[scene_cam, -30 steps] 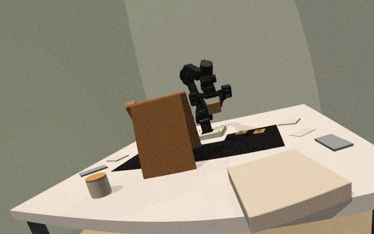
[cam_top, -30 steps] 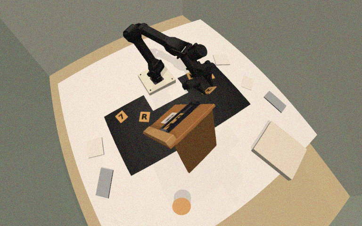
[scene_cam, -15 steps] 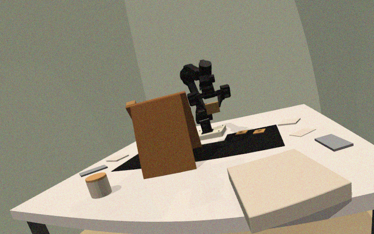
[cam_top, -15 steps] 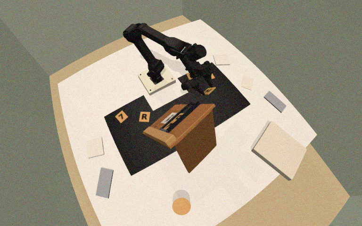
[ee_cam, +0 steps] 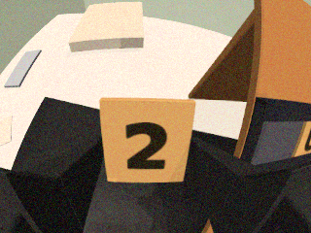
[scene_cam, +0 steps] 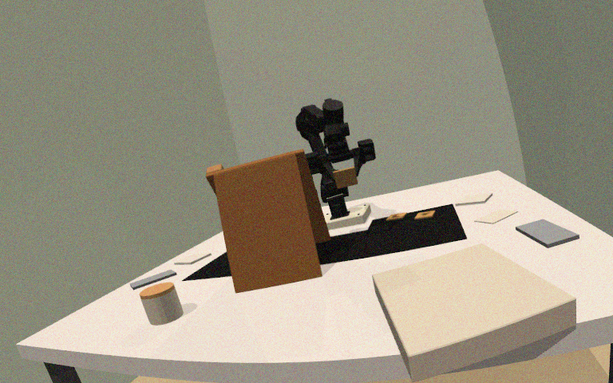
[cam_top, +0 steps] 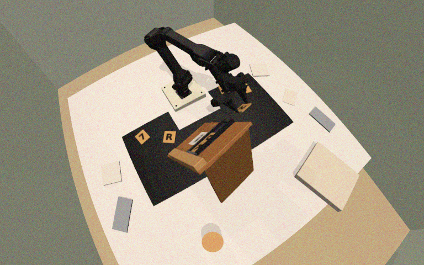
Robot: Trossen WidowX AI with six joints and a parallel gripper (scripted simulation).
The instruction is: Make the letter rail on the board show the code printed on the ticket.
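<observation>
The k tile is 3 cm ahead of my gripper tip and 23 cm to the right of it. Also, from my gripper tip: letter tile: right at my gripper tip; then black mat: 12 cm behind, 11 cm to the right, 18 cm below; then white ticket: 4 cm behind, 19 cm to the right, 8 cm below.
</observation>
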